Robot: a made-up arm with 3 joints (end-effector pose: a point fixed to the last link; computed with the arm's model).
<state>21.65 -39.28 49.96</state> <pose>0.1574 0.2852 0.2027 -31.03 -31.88 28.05</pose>
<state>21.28 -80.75 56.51</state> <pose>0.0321 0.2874 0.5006 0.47 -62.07 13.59</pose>
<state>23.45 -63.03 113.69</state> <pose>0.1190 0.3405 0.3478 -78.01 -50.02 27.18</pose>
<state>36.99 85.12 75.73</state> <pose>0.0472 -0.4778 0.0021 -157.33 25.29 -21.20</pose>
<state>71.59 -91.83 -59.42</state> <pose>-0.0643 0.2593 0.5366 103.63 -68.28 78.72</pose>
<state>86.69 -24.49 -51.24</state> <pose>0.1006 0.3575 0.1346 45.91 -15.16 94.89</pose>
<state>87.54 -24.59 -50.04</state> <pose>0.0966 0.3590 0.1350 44.63 -15.06 95.78</pose>
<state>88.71 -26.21 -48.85</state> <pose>0.0838 0.3632 0.1426 44.17 -15.94 97.51</pose>
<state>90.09 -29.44 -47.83</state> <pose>0.0621 0.3687 0.1582 44.72 -17.91 99.95</pose>
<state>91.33 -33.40 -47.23</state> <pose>0.0379 0.3728 0.1781 46.10 -20.45 102.43</pose>
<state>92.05 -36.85 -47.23</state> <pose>0.0189 0.3744 0.1963 47.85 -22.77 104.15</pose>
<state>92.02 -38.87 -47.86</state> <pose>0.0100 0.3747 0.2073 49.56 -24.24 104.67</pose>
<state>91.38 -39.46 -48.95</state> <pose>0.0103 0.3747 0.2107 51.04 -24.82 104.17</pose>
